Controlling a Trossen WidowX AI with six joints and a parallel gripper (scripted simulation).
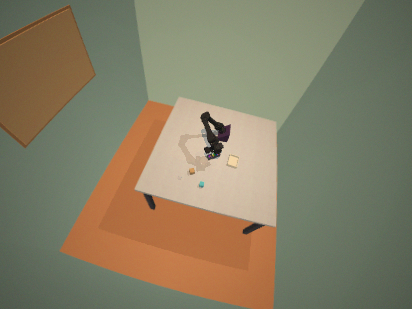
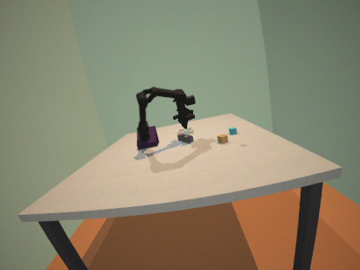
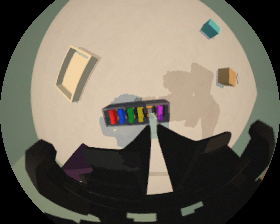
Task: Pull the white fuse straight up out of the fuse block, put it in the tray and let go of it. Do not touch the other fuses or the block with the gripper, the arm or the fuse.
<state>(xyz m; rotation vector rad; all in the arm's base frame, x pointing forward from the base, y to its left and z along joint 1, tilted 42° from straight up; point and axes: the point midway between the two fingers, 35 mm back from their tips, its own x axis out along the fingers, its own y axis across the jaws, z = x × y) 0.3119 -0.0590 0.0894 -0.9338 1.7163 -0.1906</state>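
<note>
My gripper tip is now 23 cm to the right of the shallow tan tray, 9 cm above it and 2 cm short of it. Also, from my gripper tip: white fuse 1 cm below; then teal cube 31 cm ahead, 7 cm to the right, 7 cm below.
</note>
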